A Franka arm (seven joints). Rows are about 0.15 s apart.
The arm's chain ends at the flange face. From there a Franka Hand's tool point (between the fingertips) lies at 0.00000 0.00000 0.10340 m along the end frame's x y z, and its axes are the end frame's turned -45 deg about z.
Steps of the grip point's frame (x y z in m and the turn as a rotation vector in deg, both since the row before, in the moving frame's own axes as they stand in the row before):
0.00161 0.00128 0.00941 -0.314 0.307 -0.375
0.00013 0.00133 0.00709 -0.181 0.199 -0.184
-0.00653 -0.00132 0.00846 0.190 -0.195 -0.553
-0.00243 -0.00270 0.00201 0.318 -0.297 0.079
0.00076 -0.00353 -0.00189 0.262 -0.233 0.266
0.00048 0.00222 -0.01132 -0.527 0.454 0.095
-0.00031 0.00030 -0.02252 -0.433 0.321 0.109
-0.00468 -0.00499 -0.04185 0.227 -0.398 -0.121
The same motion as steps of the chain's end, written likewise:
0.00125 -0.00024 0.00941 -0.005 0.439 -0.375
0.00055 0.00087 0.00709 0.013 0.269 -0.184
-0.00506 0.00368 0.00846 -0.004 -0.272 -0.553
-0.00284 -0.00016 0.00201 0.015 -0.435 0.079
-0.00133 -0.00300 -0.00189 0.021 -0.350 0.266
0.00066 0.00114 -0.01131 -0.052 0.694 0.095
-0.00097 0.00029 -0.02252 -0.079 0.533 0.109
-0.00604 -0.00044 -0.04185 -0.121 -0.442 -0.121

